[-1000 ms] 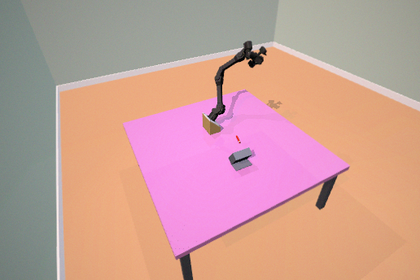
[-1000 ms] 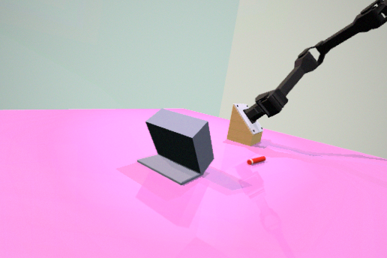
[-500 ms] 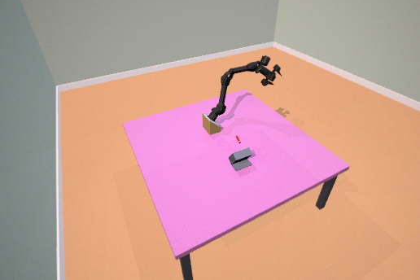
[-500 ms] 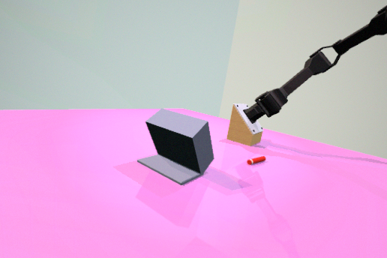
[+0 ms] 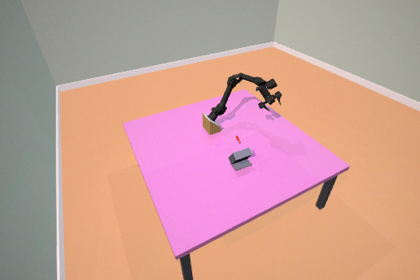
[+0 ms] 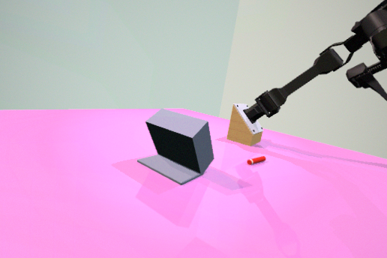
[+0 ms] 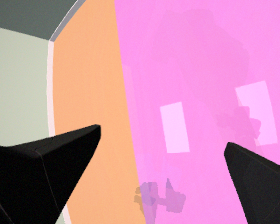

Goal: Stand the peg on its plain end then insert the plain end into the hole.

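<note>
My gripper tip is now 60 mm past the red peg, 280 mm to the left of it and 240 mm above it. Also, from my gripper tip: flat grey foot plate: 150 mm ahead, 410 mm to the right, 240 mm below; then grey sloped panel: 130 mm ahead, 410 mm to the right, 180 mm below.
</note>
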